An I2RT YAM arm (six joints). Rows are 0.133 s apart.
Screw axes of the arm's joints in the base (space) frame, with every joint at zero. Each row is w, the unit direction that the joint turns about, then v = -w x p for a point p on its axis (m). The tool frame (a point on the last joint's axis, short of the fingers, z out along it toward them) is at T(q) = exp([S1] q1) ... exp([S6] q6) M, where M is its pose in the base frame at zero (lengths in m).
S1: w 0 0 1 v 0 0 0
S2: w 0 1 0 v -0.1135 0 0.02
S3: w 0 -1 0 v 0.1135 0 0.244
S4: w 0 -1 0 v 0.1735 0 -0.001
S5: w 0 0 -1 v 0 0.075 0
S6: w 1 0 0 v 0 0.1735 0
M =
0 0 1 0.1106
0 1 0 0
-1 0 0 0.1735
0 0 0 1
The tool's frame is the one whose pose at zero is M.
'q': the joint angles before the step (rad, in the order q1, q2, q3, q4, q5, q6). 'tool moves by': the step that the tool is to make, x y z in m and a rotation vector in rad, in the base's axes. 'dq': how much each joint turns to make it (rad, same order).
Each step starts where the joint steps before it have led.
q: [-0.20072 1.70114 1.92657 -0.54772 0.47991 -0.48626]
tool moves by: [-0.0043 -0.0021 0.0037 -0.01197 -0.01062 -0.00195]
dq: [-0.00799 -0.01368 -0.00742 0.01225 -0.00280 -0.01234]
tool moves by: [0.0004 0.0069 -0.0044 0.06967 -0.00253 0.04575]
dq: [0.01376 -0.00342 -0.00524 -0.03635 -0.05217 0.06117]
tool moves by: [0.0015 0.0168 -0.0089 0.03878 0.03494 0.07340]
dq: [0.04131 -0.01036 -0.02851 -0.03090 -0.04148 0.02011]
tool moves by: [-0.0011 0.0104 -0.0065 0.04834 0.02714 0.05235]
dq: [0.02332 -0.00941 -0.01884 -0.03511 -0.04426 0.03062]
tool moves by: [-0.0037 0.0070 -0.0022 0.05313 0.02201 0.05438]
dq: [0.01212 -0.01079 -0.00460 -0.04306 -0.05991 0.02770]
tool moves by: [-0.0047 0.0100 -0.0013 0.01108 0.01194 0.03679]
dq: [0.02462 -0.02106 -0.02238 -0.01258 -0.01530 0.00316]
